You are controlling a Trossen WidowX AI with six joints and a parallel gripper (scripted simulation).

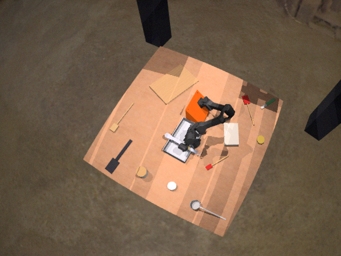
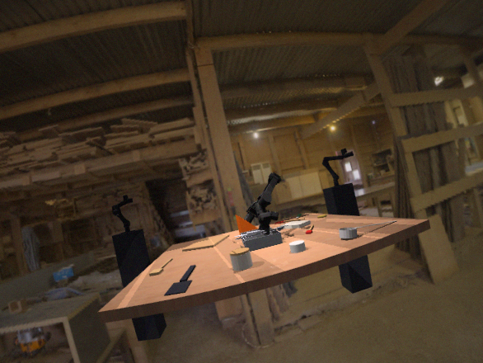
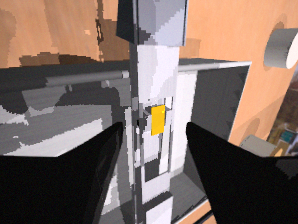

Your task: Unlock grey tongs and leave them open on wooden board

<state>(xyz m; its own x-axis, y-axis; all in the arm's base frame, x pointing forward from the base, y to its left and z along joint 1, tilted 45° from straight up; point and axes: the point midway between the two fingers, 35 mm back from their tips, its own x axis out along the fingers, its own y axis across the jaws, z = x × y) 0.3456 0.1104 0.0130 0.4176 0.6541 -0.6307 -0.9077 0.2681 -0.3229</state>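
Right now the yellow lock piece is 30 mm above my gripper tip, 20 mm to the left of it and 20 mm behind it. Also, from my gripper tip: grey roasting tin (60 mm behind, 50 mm to the right, 10 mm below); white puck (280 mm ahead, 80 mm to the left, 20 mm below); jar (320 mm ahead, 160 mm to the right).
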